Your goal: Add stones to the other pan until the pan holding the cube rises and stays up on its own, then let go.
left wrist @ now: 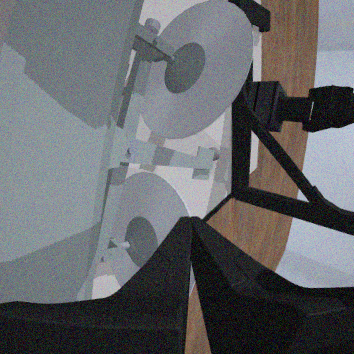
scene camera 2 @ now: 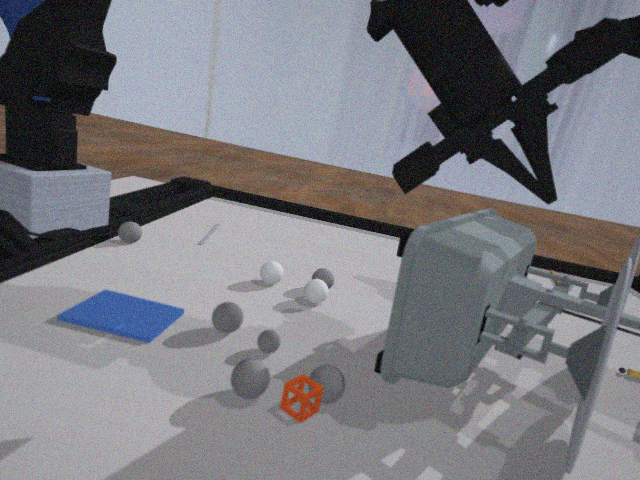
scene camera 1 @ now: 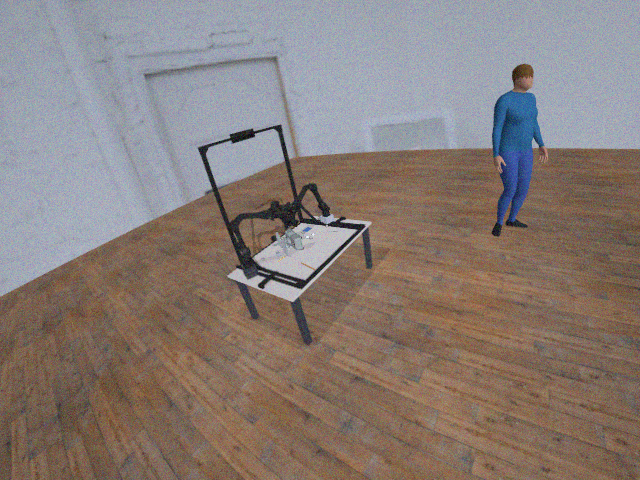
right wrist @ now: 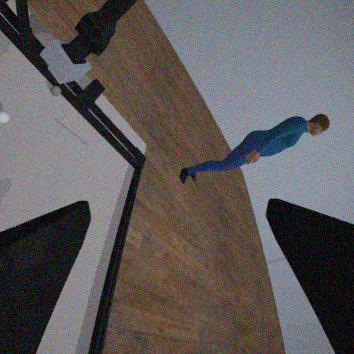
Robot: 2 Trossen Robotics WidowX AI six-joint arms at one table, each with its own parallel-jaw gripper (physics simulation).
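Where they show: left gripper, fingertip midpoint: [left wrist: 188, 224] [scene camera 2: 552, 201] [scene camera 1: 285, 230]; right gripper, fingertip midpoint: [scene camera 2: 575, 3] [scene camera 1: 296, 212] [right wrist: 179, 208]; left arm's base, origin of the base link: [scene camera 2: 41, 163] [scene camera 1: 326, 215] [right wrist: 73, 53]; right arm's base, origin of the base link: [left wrist: 279, 108] [scene camera 1: 248, 266].
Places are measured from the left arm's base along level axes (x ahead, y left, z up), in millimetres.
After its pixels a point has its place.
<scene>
The grey-green balance [scene camera 1: 295, 239] {x 532, y 195, z 33 mm} [scene camera 2: 449, 304] {x 472, y -45, z 0 mm} lies tipped on its side. Its two round pans, an upper one [left wrist: 225, 75] {x 620, y 135, z 43 mm} and a lower one [left wrist: 170, 210] {x 582, y 14, z 22 mm} in the left wrist view, stand steeply tilted, and no stone shows on them. The orange open-framed cube [scene camera 2: 301, 397] {x 396, y -121, z -69 mm} is on the table, beside a large grey stone [scene camera 2: 330, 383] {x 409, y -98, z -66 mm}. Another large grey stone [scene camera 2: 250, 378] {x 359, y -128, z -66 mm}, a grey stone [scene camera 2: 227, 316] {x 297, y -60, z -67 mm}, a small grey stone [scene camera 2: 268, 341] {x 341, y -64, z -73 mm} and white stones [scene camera 2: 271, 272] {x 272, y 72, z -69 mm} [scene camera 2: 316, 291] {x 335, y 61, z -69 mm} lie loose. My left gripper [scene camera 2: 551, 200] {x 527, y 46, z 83 mm} [left wrist: 188, 224] {x 527, y 46, z 83 mm} is shut and empty above the balance. My right gripper [right wrist: 179, 208] {x 507, y 275, z 291 mm} is open and empty, aimed past the table.
A flat blue pad [scene camera 1: 307, 229] {x 213, y -80, z -83 mm} [scene camera 2: 121, 315] {x 213, y -93, z -83 mm} lies left of the stones in scene camera 2. A grey stone [scene camera 2: 129, 232] {x 80, y 53, z -70 mm} [right wrist: 55, 90] {x 82, y 67, z -66 mm} lies by the black rail near the white block [scene camera 2: 67, 198] {x 50, y -9, z -27 mm} [right wrist: 62, 62] {x 50, y 15, z -15 mm}. A person [scene camera 1: 516, 139] [right wrist: 280, 137] stands away from the table.
</scene>
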